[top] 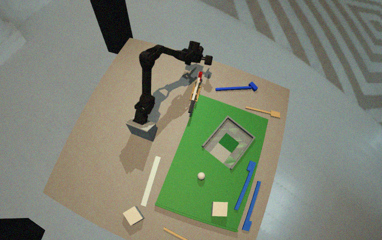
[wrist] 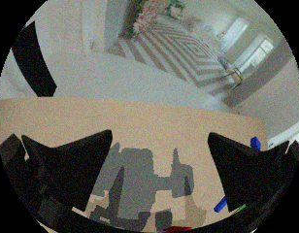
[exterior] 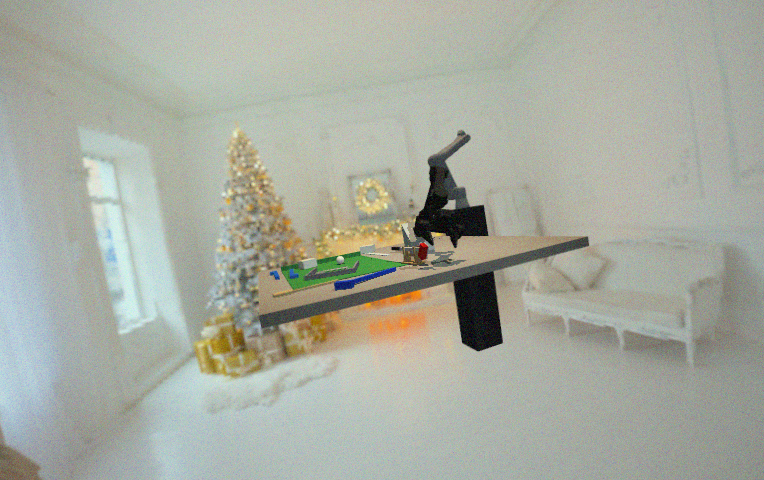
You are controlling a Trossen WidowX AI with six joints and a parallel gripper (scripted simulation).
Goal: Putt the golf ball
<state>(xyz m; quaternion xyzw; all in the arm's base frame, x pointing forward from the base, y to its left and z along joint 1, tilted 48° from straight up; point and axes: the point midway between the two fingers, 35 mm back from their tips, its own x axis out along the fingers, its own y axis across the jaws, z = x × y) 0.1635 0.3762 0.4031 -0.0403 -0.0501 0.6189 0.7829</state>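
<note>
Right now the red putter is 25 cm to the right of my gripper tip, 3 cm ahead of it and 2 cm below it. Also, from my gripper tip: blue putter (28 cm ahead, 8 cm to the right, 6 cm below); white golf ball (72 cm to the right, 25 cm ahead, 5 cm below); green mat (59 cm to the right, 31 cm ahead, 7 cm below).
</note>
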